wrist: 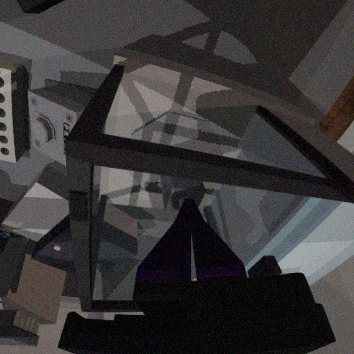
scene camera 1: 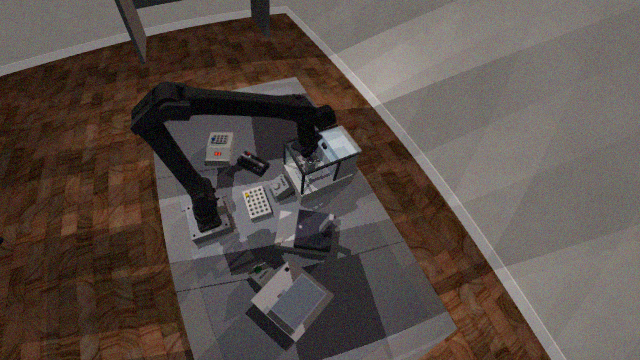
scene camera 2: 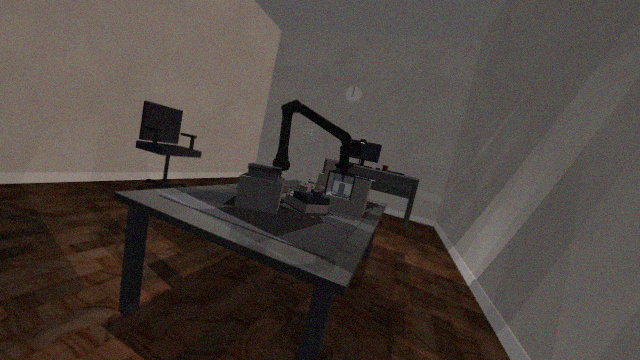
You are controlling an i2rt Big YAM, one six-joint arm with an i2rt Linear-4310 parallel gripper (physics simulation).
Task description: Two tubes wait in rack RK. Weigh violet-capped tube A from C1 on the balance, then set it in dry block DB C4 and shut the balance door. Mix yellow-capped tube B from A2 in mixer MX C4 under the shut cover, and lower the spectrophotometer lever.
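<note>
The glass-walled balance stands at the right, with its clear top door slid aside and its top partly open. My gripper is shut and empty, pointing down at this opening. Below the fingertips, the wrist view shows a dark, blurred holder inside the balance. Violet-capped tube A cannot be made out; the fingers cover much of that spot. Rack RK is white with rows of holes, and yellow-capped tube B stands near its corner. A keypad-faced white block has a red display.
A small knob box stands between rack and balance. A black holed block lies beyond. A dark-topped device with a pale lever, a large box with a bluish panel and a green-button box stand nearer.
</note>
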